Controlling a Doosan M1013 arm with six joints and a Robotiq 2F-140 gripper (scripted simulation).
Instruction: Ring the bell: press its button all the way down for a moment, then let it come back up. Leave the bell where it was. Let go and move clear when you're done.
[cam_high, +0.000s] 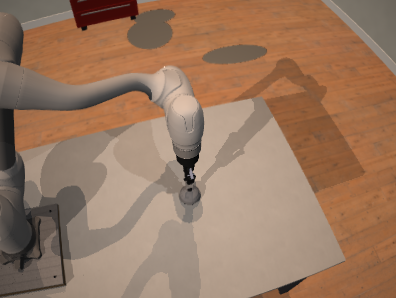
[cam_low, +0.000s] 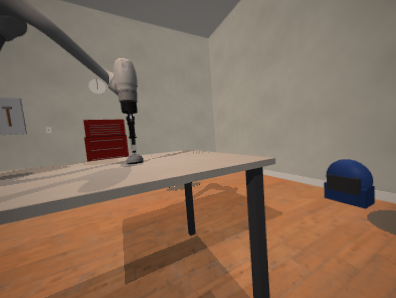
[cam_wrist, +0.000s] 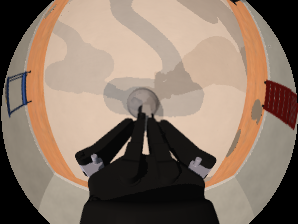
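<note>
Right now the grey dome bell is 60 mm below my hand and 10 mm to the right of it.
</note>
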